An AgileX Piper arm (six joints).
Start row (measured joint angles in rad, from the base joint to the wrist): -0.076, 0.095, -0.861, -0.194, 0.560, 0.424
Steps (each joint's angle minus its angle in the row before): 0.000, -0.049, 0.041, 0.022, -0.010, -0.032; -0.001, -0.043, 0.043, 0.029, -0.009, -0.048; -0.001, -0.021, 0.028, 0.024, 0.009, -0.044; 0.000, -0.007, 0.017, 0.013, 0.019, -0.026; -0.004, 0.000, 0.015, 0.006, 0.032, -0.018; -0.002, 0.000, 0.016, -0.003, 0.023, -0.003; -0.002, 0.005, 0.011, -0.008, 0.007, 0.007; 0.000, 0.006, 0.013, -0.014, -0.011, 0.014; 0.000, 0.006, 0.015, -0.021, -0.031, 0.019; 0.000, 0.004, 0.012, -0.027, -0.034, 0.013; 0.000, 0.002, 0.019, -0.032, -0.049, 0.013; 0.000, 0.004, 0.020, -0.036, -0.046, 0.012; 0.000, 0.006, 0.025, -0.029, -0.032, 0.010; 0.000, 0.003, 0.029, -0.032, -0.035, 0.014
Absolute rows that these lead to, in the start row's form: -0.076, 0.046, -0.820, -0.172, 0.550, 0.392; -0.077, 0.003, -0.777, -0.143, 0.541, 0.344; -0.078, -0.018, -0.749, -0.119, 0.550, 0.300; -0.078, -0.025, -0.732, -0.106, 0.569, 0.274; -0.082, -0.025, -0.717, -0.100, 0.601, 0.256; -0.084, -0.025, -0.701, -0.103, 0.624, 0.253; -0.086, -0.020, -0.690, -0.111, 0.631, 0.260; -0.086, -0.014, -0.677, -0.125, 0.620, 0.274; -0.086, -0.008, -0.662, -0.146, 0.589, 0.293; -0.086, -0.004, -0.650, -0.173, 0.555, 0.306; -0.086, -0.002, -0.631, -0.205, 0.506, 0.319; -0.086, 0.002, -0.611, -0.241, 0.460, 0.331; -0.086, 0.008, -0.586, -0.270, 0.428, 0.341; -0.086, 0.011, -0.557, -0.302, 0.393, 0.355
